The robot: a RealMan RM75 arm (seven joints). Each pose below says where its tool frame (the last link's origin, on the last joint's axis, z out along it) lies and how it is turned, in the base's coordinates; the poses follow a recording.
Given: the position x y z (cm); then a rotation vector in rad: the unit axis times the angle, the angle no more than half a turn.
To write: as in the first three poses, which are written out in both.
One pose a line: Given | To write
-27.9, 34.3, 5.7, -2.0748, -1.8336, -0.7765 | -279, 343, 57, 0.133, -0.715, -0.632, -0.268
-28.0, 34.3, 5.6, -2.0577, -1.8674, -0.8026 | -280, 343, 56, 0.124, -0.706, -0.641, -0.275
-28.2, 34.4, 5.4, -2.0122, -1.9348, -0.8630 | -282, 344, 54, 0.110, -0.685, -0.658, -0.294
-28.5, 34.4, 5.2, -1.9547, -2.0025, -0.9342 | -285, 344, 52, 0.096, -0.660, -0.676, -0.315
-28.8, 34.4, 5.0, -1.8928, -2.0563, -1.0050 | -288, 344, 50, 0.086, -0.635, -0.690, -0.337
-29.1, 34.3, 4.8, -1.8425, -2.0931, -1.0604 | -291, 343, 48, 0.079, -0.616, -0.699, -0.354
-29.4, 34.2, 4.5, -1.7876, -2.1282, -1.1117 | -294, 342, 45, 0.074, -0.596, -0.709, -0.370
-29.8, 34.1, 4.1, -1.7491, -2.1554, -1.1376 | -298, 341, 41, 0.071, -0.582, -0.717, -0.378
